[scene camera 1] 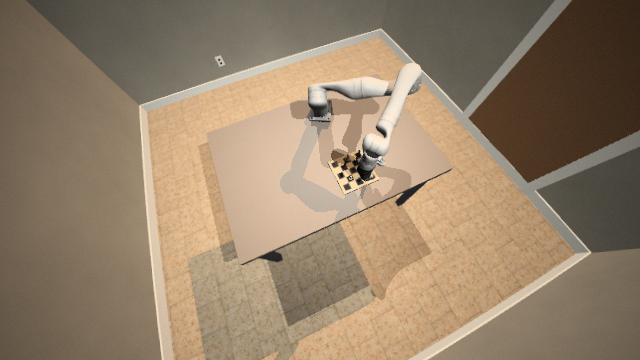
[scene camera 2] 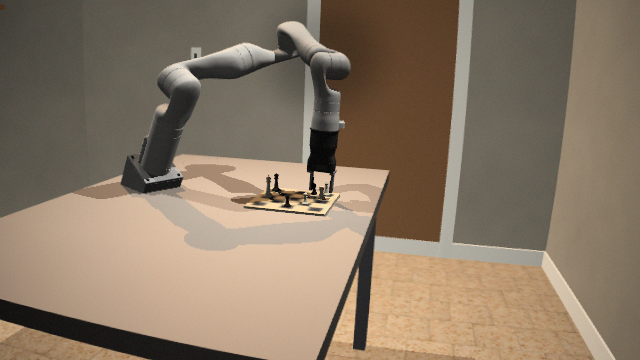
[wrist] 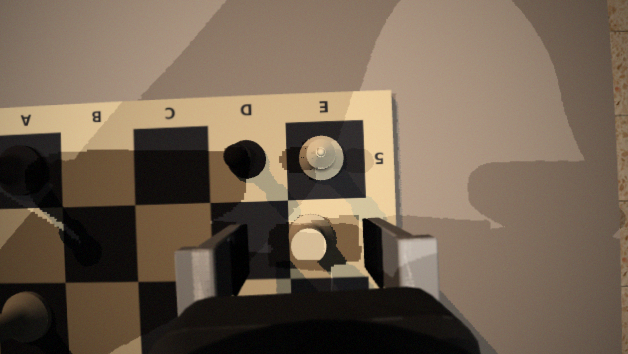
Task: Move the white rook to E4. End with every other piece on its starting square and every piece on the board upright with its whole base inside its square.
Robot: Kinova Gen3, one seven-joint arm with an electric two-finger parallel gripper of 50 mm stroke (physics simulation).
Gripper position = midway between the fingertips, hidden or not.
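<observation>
I see a chessboard [scene camera 2: 319, 207], and it is the same chessboard [scene camera 1: 339, 165] that scene camera 1 shows, and the chessboard [wrist: 127, 184] that the wrist view shows. There is my gripper [scene camera 2: 320, 190], which I also find in the wrist view, my gripper [wrist: 306, 246]. A white bishop [wrist: 321, 157] is here too.
</observation>
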